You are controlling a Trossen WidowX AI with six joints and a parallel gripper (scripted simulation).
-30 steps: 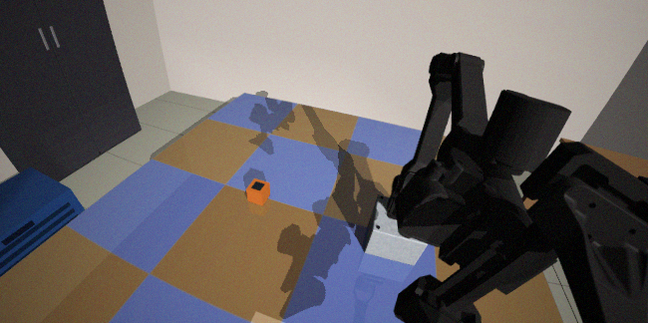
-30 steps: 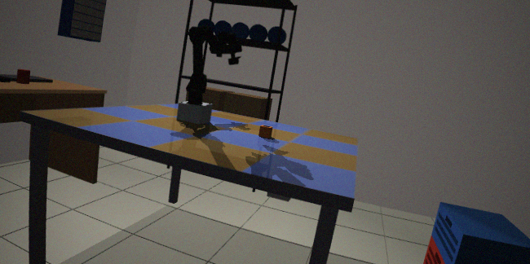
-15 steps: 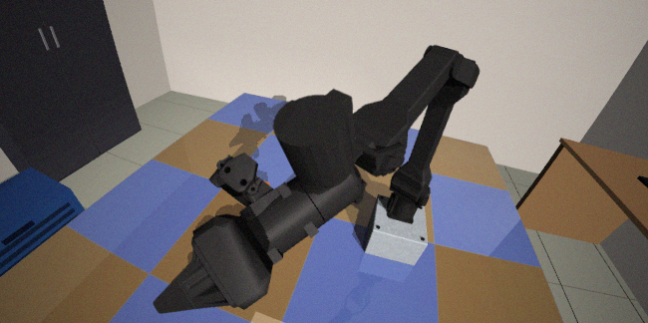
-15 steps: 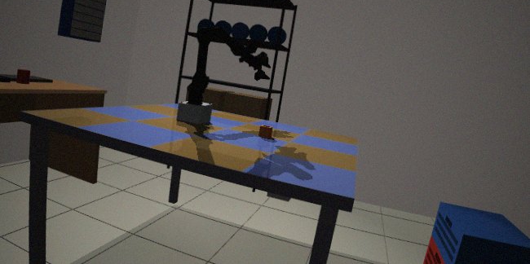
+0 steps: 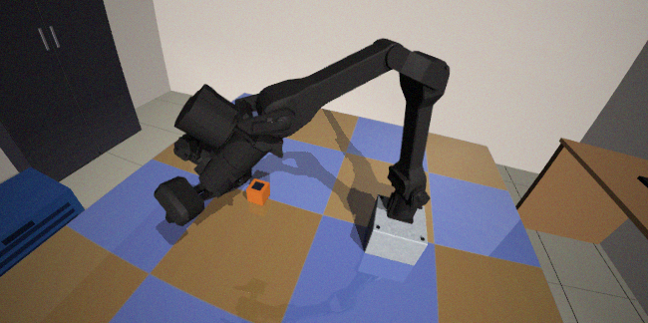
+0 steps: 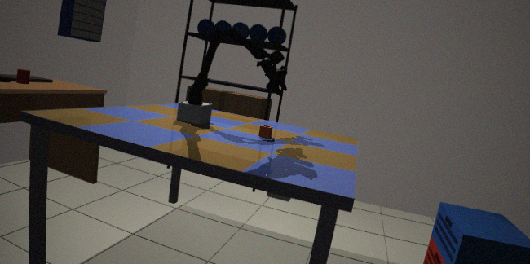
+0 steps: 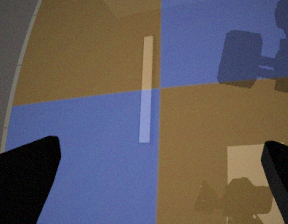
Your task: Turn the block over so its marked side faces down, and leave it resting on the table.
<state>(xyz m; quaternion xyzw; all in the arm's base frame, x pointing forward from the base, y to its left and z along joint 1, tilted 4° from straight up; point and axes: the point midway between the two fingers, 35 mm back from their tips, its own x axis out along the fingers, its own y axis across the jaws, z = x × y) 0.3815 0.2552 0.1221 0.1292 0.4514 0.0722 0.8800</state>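
Right now the block is 24 cm to the right of my gripper tip and 18 cm below it.
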